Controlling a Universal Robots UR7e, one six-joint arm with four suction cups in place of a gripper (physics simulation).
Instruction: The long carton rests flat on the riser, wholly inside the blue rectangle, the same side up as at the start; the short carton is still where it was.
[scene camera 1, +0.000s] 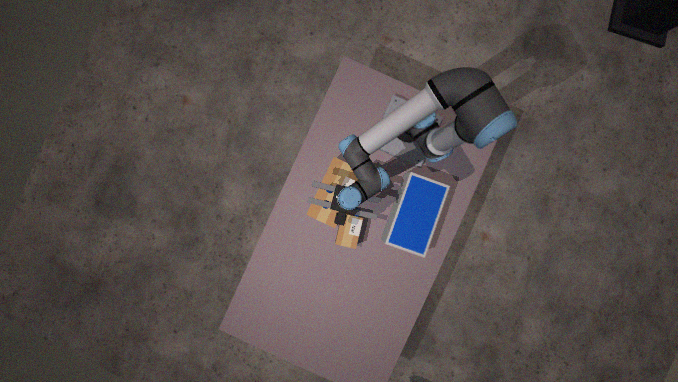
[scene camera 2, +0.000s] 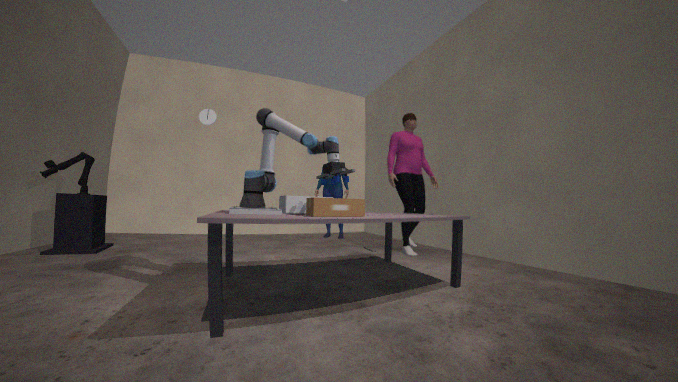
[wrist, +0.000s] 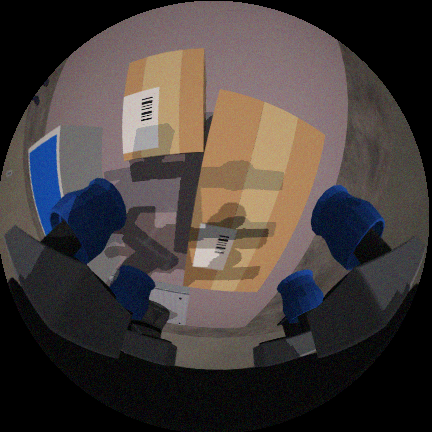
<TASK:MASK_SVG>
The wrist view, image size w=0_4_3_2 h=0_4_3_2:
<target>my suction head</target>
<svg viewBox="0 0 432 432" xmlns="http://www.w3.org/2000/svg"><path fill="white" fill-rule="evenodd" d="M310 269L296 271L277 285L276 289L282 297L282 311L289 323L298 322L297 315L317 307L322 302L323 292L315 284ZM121 265L119 274L108 287L115 294L115 299L124 308L133 312L131 318L140 320L148 309L149 294L155 283L142 270L130 265ZM332 185L316 201L311 214L311 229L316 235L322 236L333 258L345 269L351 270L360 263L355 256L350 258L353 250L374 223L374 231L381 237L384 219L370 202L352 196L342 185ZM105 178L96 177L88 186L67 192L49 210L51 229L59 223L59 214L73 230L85 252L84 254L77 250L73 256L86 264L104 249L111 233L119 230L126 219L121 194Z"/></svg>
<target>long carton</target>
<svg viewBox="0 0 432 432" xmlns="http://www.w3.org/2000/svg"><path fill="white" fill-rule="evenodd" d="M219 89L197 184L187 245L183 285L225 291L257 291L280 257L300 218L315 178L325 135L307 122L277 106L244 94Z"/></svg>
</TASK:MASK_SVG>
